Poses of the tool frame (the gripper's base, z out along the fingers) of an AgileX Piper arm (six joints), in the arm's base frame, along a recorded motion.
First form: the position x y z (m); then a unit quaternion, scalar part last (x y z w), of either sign.
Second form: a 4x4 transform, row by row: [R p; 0 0 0 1], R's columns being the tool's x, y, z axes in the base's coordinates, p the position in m. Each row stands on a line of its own. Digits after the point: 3 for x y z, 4 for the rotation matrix.
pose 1, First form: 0.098 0.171 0.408 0.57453 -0.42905 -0.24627 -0.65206
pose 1, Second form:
0.5105 -0.8142 0.2766 0.098
-0.1718 0.2185 0.9606 0.171
-0.8425 -0.5379 -0.0283 0.408
0 0 0 1

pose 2, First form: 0.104 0.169 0.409 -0.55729 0.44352 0.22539 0.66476
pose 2, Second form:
0.5050 -0.7940 0.3385 0.104
-0.1947 0.2772 0.9409 0.169
-0.8409 -0.5410 -0.0146 0.409
0 0 0 1

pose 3, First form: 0.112 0.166 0.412 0.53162 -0.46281 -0.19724 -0.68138
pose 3, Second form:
0.4938 -0.7609 0.4210 0.112
-0.2233 0.3570 0.9070 0.166
-0.8404 -0.5419 0.0064 0.412
0 0 0 1

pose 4, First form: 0.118 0.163 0.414 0.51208 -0.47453 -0.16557 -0.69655
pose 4, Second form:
0.4948 -0.7167 0.4915 0.118
-0.2553 0.4207 0.8705 0.163
-0.8306 -0.5562 0.0252 0.414
0 0 0 1

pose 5, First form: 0.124 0.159 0.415 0.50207 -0.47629 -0.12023 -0.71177
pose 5, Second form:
0.5174 -0.6494 0.5573 0.124
-0.3071 0.4669 0.8292 0.159
-0.7987 -0.6002 0.0421 0.415
0 0 0 1

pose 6, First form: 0.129 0.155 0.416 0.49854 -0.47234 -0.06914 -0.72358
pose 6, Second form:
0.5442 -0.5710 0.6146 0.129
-0.3709 0.4934 0.7868 0.155
-0.7525 -0.6562 0.0567 0.416
0 0 0 1

